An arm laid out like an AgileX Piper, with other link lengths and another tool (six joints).
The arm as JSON. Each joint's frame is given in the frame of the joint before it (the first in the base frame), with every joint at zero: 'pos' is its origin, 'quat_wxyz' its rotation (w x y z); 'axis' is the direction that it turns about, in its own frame. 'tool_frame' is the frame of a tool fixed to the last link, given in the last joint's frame.
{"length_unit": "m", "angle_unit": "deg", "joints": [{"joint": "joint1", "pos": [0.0, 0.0, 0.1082], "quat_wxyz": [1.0, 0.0, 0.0, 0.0], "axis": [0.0, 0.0, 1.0]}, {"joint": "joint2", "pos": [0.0, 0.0, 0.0], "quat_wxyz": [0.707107, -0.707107, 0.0, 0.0], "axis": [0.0, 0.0, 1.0]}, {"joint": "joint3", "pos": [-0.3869, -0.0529, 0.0], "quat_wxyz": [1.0, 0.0, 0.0, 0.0], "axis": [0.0, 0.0, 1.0]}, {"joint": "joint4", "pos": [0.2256, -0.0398, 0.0], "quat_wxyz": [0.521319, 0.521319, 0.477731, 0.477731], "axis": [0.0, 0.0, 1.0]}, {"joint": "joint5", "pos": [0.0, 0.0, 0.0], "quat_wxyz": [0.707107, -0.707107, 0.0, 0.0], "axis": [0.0, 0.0, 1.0]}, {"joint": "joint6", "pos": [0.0, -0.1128, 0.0], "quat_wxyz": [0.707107, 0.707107, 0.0, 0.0], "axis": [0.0, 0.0, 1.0]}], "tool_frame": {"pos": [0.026, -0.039, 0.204], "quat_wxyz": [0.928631, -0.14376, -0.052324, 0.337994]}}
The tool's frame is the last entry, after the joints.
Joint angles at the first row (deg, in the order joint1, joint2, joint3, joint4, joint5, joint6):
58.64, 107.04, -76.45, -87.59, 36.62, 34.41
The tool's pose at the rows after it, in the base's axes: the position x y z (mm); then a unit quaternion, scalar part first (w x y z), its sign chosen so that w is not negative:
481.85 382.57 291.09 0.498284 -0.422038 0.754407 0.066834
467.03 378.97 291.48 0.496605 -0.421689 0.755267 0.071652
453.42 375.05 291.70 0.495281 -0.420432 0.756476 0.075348
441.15 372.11 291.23 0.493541 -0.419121 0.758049 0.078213
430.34 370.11 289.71 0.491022 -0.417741 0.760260 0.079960
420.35 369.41 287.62 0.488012 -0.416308 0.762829 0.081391
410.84 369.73 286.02 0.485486 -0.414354 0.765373 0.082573
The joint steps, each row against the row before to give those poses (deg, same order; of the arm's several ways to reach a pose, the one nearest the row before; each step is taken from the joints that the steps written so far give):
1.58, -1.69, 2.31, 0.14, 0.90, 1.08
1.51, -1.67, 2.23, 0.18, 0.88, 1.13
1.52, -1.49, 1.96, 0.29, 1.06, 1.03
1.51, -1.16, 1.53, 0.55, 1.12, 0.71
1.47, -0.81, 1.10, 0.81, 1.17, 0.42
1.48, -0.52, 0.71, 1.02, 1.21, 0.20
1.54, -0.32, 0.34, 1.14, 1.33, 0.09

